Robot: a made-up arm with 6 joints. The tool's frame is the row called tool.
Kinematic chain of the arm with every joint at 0, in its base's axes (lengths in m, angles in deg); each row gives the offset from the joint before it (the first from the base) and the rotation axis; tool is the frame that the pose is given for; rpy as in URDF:
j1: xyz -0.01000 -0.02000 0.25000 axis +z
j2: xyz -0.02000 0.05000 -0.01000 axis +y
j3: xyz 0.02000 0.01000 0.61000 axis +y
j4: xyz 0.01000 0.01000 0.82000 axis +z
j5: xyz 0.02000 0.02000 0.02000 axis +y
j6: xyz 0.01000 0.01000 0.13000 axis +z
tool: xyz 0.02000 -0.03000 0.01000 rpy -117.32 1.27 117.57
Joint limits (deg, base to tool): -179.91..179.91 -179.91..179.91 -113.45..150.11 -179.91..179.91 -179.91..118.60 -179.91..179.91
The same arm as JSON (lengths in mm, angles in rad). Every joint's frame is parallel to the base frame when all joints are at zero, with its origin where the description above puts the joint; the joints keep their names.
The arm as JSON. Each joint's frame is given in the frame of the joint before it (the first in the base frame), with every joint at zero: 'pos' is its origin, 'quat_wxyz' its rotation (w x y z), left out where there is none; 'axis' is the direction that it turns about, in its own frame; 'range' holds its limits. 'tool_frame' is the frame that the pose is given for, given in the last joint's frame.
{
  "length_unit": "mm",
  "angle_unit": "rad",
  "joints": [
    {
      "joint": "j1",
      "pos": [
        -10.0,
        -20.0,
        250.0
      ],
      "axis": "+z",
      "range": [
        -3.14,
        3.14
      ]
    },
    {
      "joint": "j2",
      "pos": [
        -20.0,
        50.0,
        -10.0
      ],
      "axis": "+y",
      "range": [
        -3.14,
        3.14
      ]
    },
    {
      "joint": "j3",
      "pos": [
        20.0,
        10.0,
        610.0
      ],
      "axis": "+y",
      "range": [
        -1.9801,
        2.6199
      ]
    },
    {
      "joint": "j4",
      "pos": [
        10.0,
        10.0,
        820.0
      ],
      "axis": "+z",
      "range": [
        -3.14,
        3.14
      ]
    },
    {
      "joint": "j5",
      "pos": [
        20.0,
        20.0,
        20.0
      ],
      "axis": "+y",
      "range": [
        -3.14,
        2.07
      ]
    },
    {
      "joint": "j6",
      "pos": [
        10.0,
        10.0,
        130.0
      ],
      "axis": "+z",
      "range": [
        -3.14,
        3.14
      ]
    }
  ],
  "tool_frame": {
    "pos": [
      20.0,
      -30.0,
      10.0
    ],
    "quat_wxyz": [
      0.261439,
      -0.447539,
      -0.727415,
      0.449696
    ]
  }
}

